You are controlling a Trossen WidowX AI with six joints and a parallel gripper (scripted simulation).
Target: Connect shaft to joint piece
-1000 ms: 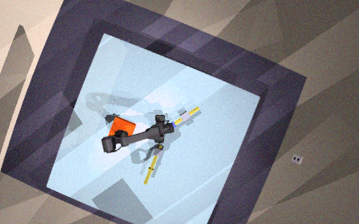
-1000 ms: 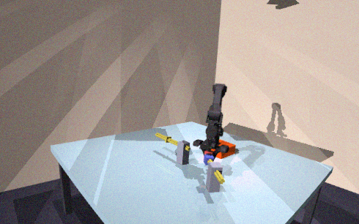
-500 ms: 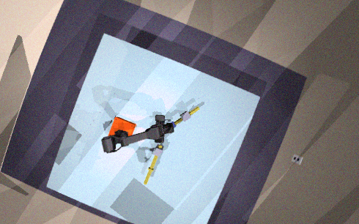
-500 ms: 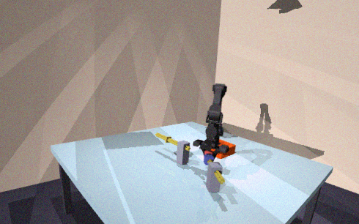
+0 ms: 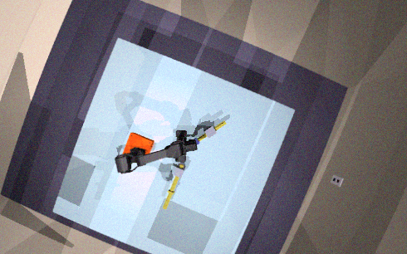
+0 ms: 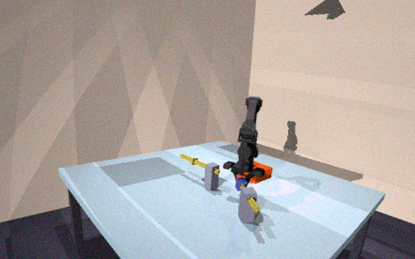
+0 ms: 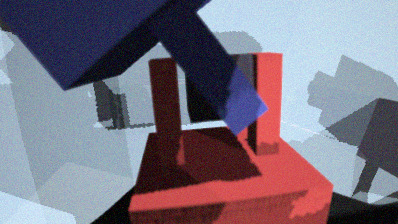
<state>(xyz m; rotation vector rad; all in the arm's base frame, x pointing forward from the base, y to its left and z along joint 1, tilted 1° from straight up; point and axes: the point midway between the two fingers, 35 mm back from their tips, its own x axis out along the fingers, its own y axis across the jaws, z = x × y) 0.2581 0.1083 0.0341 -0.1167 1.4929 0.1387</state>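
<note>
The red joint piece is 1 cm ahead of my gripper tip and 4 cm above it.
</note>
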